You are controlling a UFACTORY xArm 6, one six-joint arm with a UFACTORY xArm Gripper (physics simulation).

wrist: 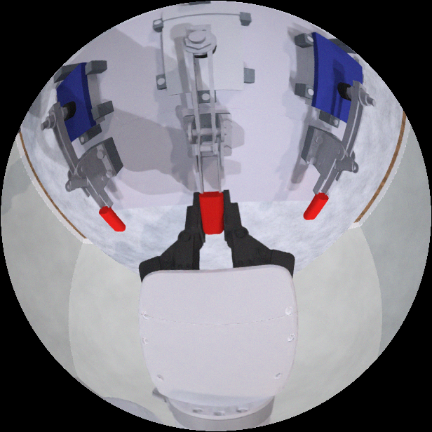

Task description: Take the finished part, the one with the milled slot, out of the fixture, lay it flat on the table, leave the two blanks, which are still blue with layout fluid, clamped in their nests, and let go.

The picture shows: the gripper, a finished part and a fixture plate.
